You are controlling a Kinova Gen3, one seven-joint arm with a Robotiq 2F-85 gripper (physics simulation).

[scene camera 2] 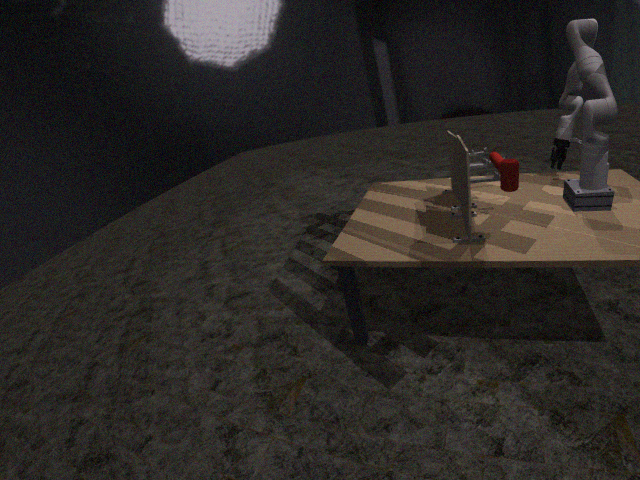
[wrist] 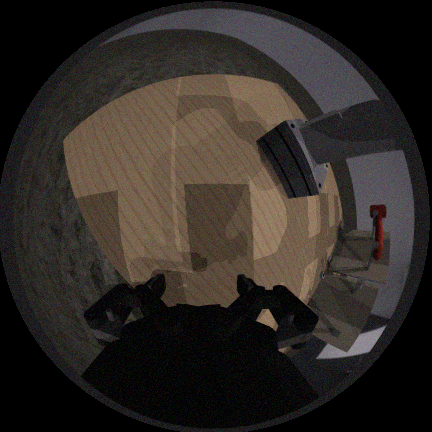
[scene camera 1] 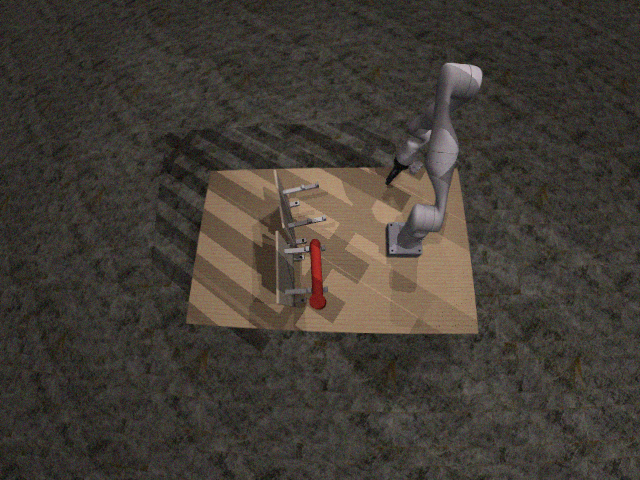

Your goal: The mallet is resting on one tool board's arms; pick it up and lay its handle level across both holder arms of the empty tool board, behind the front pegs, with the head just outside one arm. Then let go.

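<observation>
My gripper [wrist: 200, 282] open, holding nothing. Red mallet [scene camera 1: 317, 301], also in scene camera 2 [scene camera 2: 508, 168]. Tool board [scene camera 2: 463, 153]. Tool board [wrist: 342, 304].
</observation>
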